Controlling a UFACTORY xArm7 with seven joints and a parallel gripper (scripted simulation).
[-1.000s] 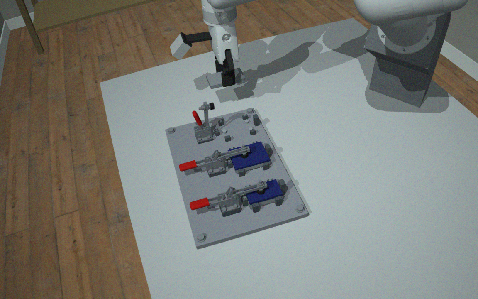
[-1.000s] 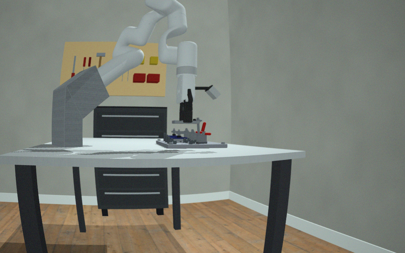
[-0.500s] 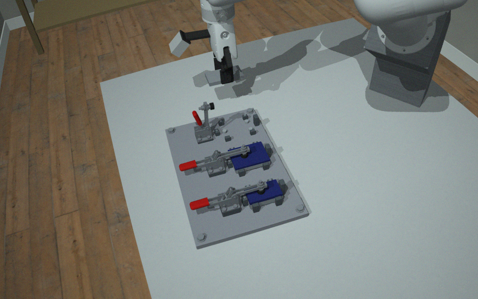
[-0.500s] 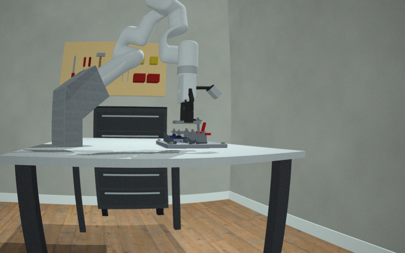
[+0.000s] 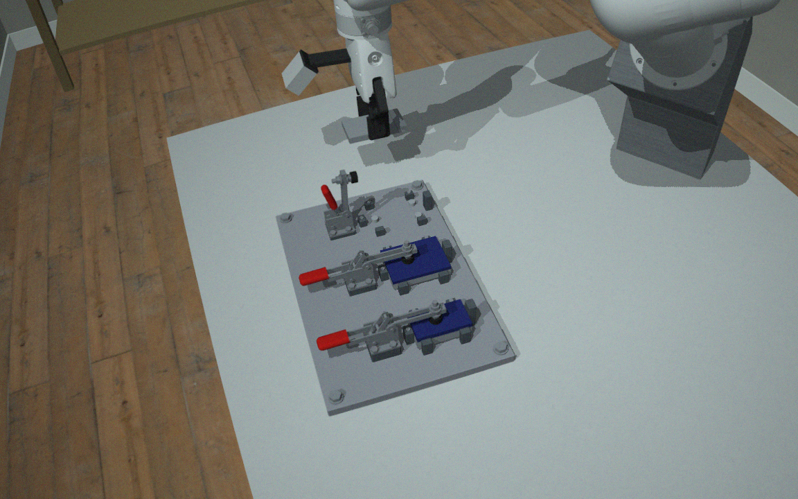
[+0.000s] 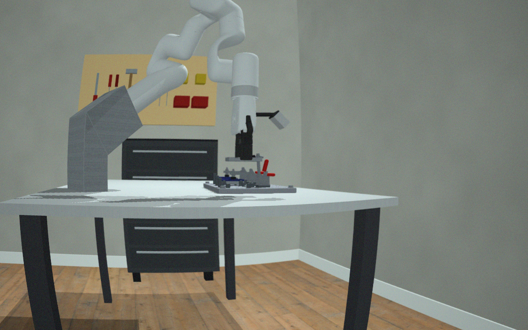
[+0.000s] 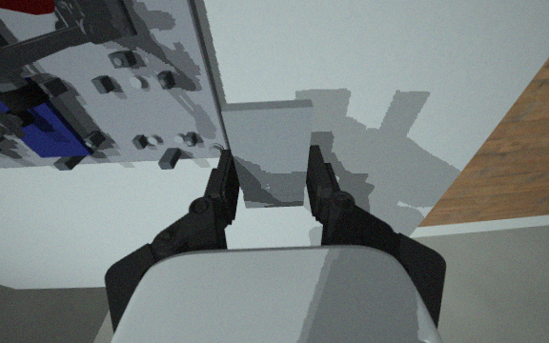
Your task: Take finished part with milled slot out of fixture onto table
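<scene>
The grey finished part is 10 mm below my hand and 10 mm behind it. Also, from my hand: grey fixture plate: 240 mm to the left, 100 mm below, 30 mm behind; then toggle clamp: 140 mm to the left, 50 mm below, 40 mm ahead.
</scene>
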